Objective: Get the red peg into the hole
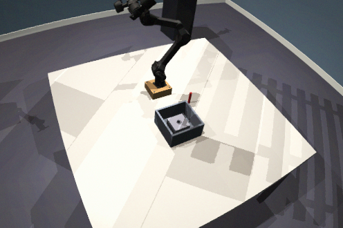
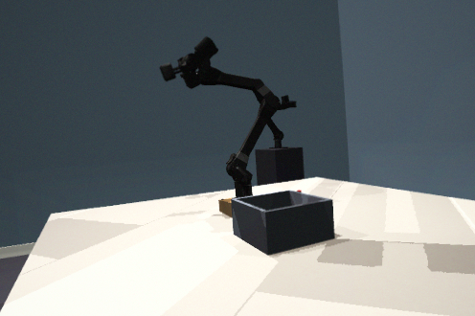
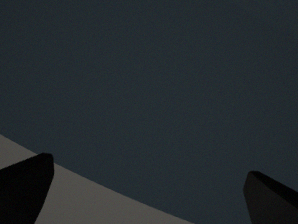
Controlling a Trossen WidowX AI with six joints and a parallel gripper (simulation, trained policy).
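My gripper tip is 510 mm above the red peg, 450 mm short of it and 190 mm to the right of it. Round my gripper tip: plate 580 mm ahead, 500 mm below, 10 mm to the left; then dark box 580 mm ahead, 520 mm below, 10 mm to the left.
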